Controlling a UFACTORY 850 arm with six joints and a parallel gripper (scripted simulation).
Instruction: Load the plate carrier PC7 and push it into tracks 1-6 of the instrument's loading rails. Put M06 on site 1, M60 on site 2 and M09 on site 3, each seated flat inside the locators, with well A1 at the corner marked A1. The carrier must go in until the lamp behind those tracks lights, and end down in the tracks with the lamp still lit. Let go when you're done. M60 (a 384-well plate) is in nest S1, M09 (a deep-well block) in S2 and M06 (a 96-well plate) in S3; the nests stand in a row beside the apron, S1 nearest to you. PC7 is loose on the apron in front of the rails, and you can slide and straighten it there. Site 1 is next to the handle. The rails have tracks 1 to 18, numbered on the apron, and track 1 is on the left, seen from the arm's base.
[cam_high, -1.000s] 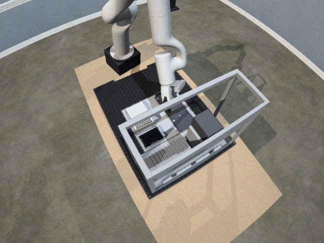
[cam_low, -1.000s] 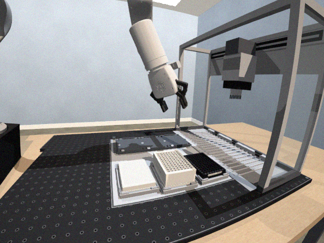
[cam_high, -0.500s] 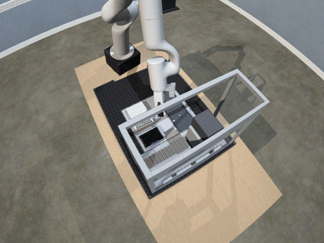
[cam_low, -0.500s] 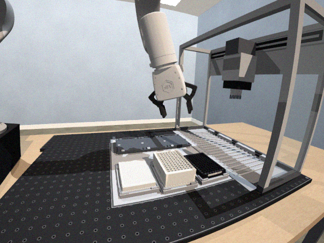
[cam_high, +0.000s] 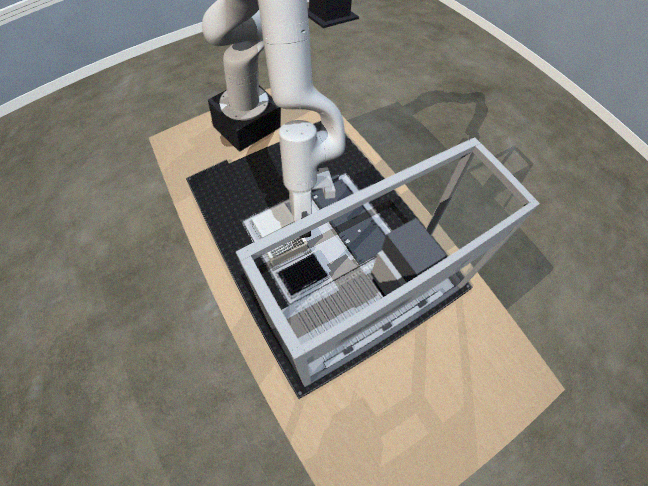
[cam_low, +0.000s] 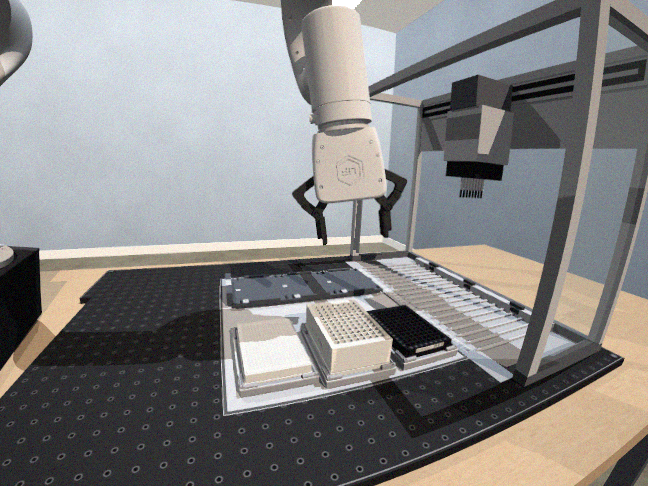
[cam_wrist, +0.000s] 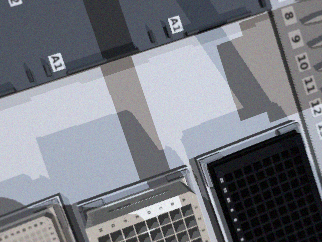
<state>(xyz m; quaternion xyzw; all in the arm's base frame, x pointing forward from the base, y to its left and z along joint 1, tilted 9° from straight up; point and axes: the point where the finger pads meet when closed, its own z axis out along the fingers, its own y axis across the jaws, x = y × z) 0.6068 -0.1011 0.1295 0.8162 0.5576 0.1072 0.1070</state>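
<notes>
Right now the white 96-well plate is 30 mm behind my hand, 50 mm to the right of it and 130 mm below it. The rest, counted from my hand: black 96-well plate M06 (80 mm ahead, 50 mm to the right, 150 mm below); nest S1 (140 mm behind, 40 mm to the right, 160 mm below); nest S2 (30 mm behind, 50 mm to the right, 160 mm below).
</notes>
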